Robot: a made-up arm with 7 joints. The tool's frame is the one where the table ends. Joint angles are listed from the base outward.
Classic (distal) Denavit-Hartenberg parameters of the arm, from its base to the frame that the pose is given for. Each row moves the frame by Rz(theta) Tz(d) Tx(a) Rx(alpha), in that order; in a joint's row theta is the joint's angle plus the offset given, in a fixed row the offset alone. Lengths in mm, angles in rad.
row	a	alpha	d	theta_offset
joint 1	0	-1.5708	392	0
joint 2	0	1.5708	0	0
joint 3	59	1.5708	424	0
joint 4	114	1.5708	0	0
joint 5	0	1.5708	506	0
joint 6	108	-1.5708	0	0
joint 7	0	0	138	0
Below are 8 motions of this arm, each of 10 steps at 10 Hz.
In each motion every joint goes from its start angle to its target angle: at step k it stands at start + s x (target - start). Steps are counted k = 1, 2, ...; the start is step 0. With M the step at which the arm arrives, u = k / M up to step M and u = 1 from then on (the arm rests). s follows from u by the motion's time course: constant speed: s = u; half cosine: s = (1 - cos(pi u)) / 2; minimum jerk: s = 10 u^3 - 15 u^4 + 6 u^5.
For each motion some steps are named. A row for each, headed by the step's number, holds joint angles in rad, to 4 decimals.
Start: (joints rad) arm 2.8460 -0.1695 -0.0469 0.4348 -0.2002 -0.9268 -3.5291
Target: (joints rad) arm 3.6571 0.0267 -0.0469 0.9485 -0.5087 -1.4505 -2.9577
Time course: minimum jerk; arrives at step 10
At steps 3, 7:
3: 2.9783 -0.1375 -0.0469 0.5186 -0.2505 -1.0122 -3.4359
7: 3.5248 -0.0053 -0.0469 0.8647 -0.4584 -1.3651 -3.0509

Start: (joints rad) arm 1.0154 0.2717 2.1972 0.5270 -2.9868 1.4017 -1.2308
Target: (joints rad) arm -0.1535 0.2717 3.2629 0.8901 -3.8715 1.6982 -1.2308
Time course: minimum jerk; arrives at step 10
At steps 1, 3, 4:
1: 1.0054 0.2717 2.2063 0.5301 -2.9944 1.4042 -1.2308
3: 0.8248 0.2717 2.3710 0.5862 -3.1311 1.4501 -1.2308
4: 0.6443 0.2717 2.5355 0.6423 -3.2676 1.4958 -1.2308

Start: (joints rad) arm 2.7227 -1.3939 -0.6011 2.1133 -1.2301 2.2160 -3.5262
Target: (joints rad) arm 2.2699 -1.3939 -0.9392 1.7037 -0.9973 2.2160 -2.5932
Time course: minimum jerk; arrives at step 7
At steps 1, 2, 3, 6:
1: 2.7122 -1.3939 -0.6090 2.1038 -1.2247 2.2160 -3.5045
2: 2.6572 -1.3939 -0.6500 2.0540 -1.1964 2.2160 -3.3912
3: 2.5561 -1.3939 -0.7255 1.9626 -1.1445 2.2160 -3.1830
6: 2.2804 -1.3939 -0.9313 1.7132 -1.0027 2.2160 -2.6149

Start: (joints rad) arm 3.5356 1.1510 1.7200 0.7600 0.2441 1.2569 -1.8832
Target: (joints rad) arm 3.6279 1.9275 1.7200 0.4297 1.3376 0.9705 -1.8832
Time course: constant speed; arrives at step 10
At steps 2, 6, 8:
2: 3.5541 1.3063 1.7200 0.6939 0.4628 1.1996 -1.8832
6: 3.5910 1.6169 1.7200 0.5618 0.9002 1.0851 -1.8832
8: 3.6094 1.7722 1.7200 0.4958 1.1189 1.0278 -1.8832

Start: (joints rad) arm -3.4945 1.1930 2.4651 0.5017 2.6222 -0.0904 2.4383
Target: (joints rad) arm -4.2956 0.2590 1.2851 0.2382 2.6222 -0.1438 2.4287
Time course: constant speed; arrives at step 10
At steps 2, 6, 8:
2: -3.6547 1.0062 2.2291 0.4490 2.6222 -0.1011 2.4364
6: -3.9752 0.6326 1.7571 0.3436 2.6222 -0.1224 2.4325
8: -4.1354 0.4458 1.5211 0.2909 2.6222 -0.1331 2.4306

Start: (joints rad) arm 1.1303 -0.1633 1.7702 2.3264 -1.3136 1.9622 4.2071
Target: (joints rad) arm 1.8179 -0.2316 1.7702 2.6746 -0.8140 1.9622 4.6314
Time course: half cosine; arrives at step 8
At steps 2, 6, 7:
2: 1.2310 -0.1733 1.7702 2.3774 -1.2404 1.9622 4.2692
6: 1.7172 -0.2216 1.7702 2.6236 -0.8872 1.9622 4.5693
7: 1.7917 -0.2290 1.7702 2.6613 -0.8330 1.9622 4.6153

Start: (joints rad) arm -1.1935 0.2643 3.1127 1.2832 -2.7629 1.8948 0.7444
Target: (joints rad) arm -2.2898 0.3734 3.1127 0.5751 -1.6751 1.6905 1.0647
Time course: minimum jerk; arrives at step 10
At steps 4, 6, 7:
4: -1.5415 0.2989 3.1127 1.0584 -2.4176 1.8299 0.8461
6: -1.9418 0.3388 3.1127 0.7999 -2.0204 1.7554 0.9630
7: -2.1110 0.3556 3.1127 0.6906 -1.8525 1.7238 1.0125

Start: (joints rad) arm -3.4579 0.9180 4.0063 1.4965 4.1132 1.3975 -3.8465
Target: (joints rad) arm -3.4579 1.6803 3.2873 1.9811 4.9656 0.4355 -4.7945
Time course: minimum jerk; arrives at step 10
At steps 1, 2, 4, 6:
1: -3.4579 0.9245 4.0001 1.5006 4.1205 1.3893 -3.8546
2: -3.4579 0.9622 3.9647 1.5246 4.1626 1.3418 -3.9014
4: -3.4579 1.1600 3.7781 1.6503 4.3838 1.0921 -4.1474
6: -3.4579 1.4383 3.5155 1.8273 4.6950 0.7409 -4.4936

